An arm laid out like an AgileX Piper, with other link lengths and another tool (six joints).
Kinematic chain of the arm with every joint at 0, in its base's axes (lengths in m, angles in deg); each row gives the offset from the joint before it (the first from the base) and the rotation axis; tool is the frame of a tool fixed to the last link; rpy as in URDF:
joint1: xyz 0 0 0.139 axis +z
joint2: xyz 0 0 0 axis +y
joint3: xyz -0.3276 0 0.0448 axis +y
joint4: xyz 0.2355 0 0.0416 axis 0.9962 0 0.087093
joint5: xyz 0 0 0 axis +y
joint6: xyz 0.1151 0 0.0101 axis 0.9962 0 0.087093
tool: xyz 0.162 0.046 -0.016 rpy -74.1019 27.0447 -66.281
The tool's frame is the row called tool.
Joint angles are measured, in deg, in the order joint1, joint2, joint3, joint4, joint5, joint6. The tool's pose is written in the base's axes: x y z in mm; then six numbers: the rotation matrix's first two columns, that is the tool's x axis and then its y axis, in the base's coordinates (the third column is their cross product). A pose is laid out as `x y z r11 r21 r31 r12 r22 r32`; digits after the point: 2 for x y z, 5 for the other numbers.
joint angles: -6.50 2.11 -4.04 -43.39 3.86 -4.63
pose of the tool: 185.37 -25.38 211.02 0.14846 -0.94221 0.30033 0.02102 -0.30062 -0.95351
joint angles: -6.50 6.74 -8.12 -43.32 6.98 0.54
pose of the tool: 188.89 -31.02 222.18 0.12519 -0.97170 0.20033 -0.01840 -0.20416 -0.97876
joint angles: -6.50 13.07 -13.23 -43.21 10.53 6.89
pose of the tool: 196.70 -37.41 235.45 0.08836 -0.99318 0.07601 -0.06535 -0.08192 -0.99449
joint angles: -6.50 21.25 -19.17 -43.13 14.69 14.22
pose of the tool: 210.66 -45.75 246.89 0.02789 -0.99748 -0.06530 -0.12318 0.06140 -0.99048
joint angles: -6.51 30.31 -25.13 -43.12 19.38 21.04
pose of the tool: 228.85 -57.01 250.99 -0.05990 -0.98027 -0.18836 -0.18751 0.19639 -0.96243
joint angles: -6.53 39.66 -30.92 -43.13 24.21 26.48
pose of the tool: 249.18 -70.17 247.94 -0.16416 -0.94848 -0.27100 -0.24971 0.30574 -0.91879
